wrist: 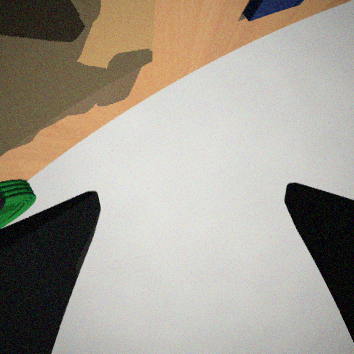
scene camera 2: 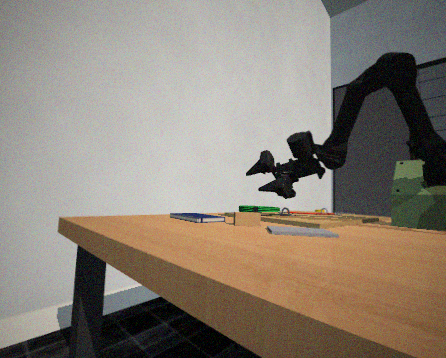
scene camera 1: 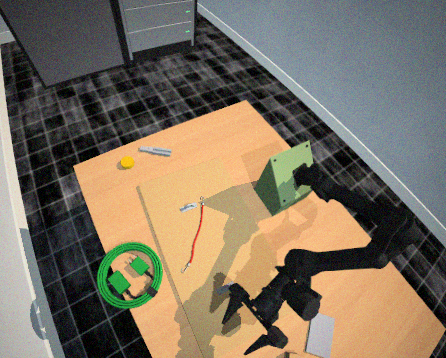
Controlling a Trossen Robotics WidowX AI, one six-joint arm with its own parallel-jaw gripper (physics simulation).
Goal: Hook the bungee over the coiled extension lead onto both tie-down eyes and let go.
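Where they show: gripper, between the fingertips: (wrist: 193,196) (scene camera 2: 252,182) (scene camera 1: 232,338); arm's base, origin of its link: (scene camera 2: 440,178) (scene camera 1: 301,174).
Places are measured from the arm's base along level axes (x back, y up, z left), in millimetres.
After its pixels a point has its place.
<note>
The red bungee (scene camera 1: 197,236) (scene camera 2: 305,213) @(z -31, x -406, y -132 mm) lies stretched out on the thin board (scene camera 1: 165,185) @(z -270, x -396, y -134 mm). Its upper end is close beside one metal tie-down eye (scene camera 1: 189,206) @(z -148, x -363, y -131 mm); whether it is hooked there I cannot tell. Its lower hook lies on the board, apart from the other eye (scene camera 1: 225,288) @(z 149, x -413, y -108 mm), which is partly behind my gripper. The green coiled extension lead (scene camera 1: 101,281) @(z -68, x -718, y -118 mm) (scene camera 2: 259,209) @(z 37, x -584, y -127 mm) (wrist: 17,200) @(z 36, x -647, y -119 mm) lies at the table's left edge in scene camera 1, beside the board and apart from the bungee. My gripper (scene camera 1: 235,338) @(z 257, x -478, y -26 mm) (scene camera 2: 253,182) @(z 257, x -478, y -26 mm) (wrist: 193,196) @(z 257, x -478, y -26 mm) is open and empty, raised above the table.
A green bracket block (scene camera 1: 290,182) @(z 1, x -54, y -5 mm) (scene camera 2: 407,207) @(z 49, x -76, y -88 mm) stands by the arm. A yellow disc (scene camera 1: 127,162) @(z -433, x -479, y -127 mm) and a grey metal part (scene camera 1: 156,151) @(z -431, x -355, y -134 mm) lie at the far side. A grey slab (scene camera 1: 320,336) @(z 443, x -246, y -140 mm) (scene camera 2: 302,232) @(z 474, x -221, y -140 mm), a wooden block (scene camera 2: 247,219) @(z 448, x -361, y -131 mm) and a blue book (scene camera 2: 192,217) @(z 508, x -486, y -135 mm) (wrist: 274,9) @(z 444, x -587, y -134 mm) lie near the other end.
</note>
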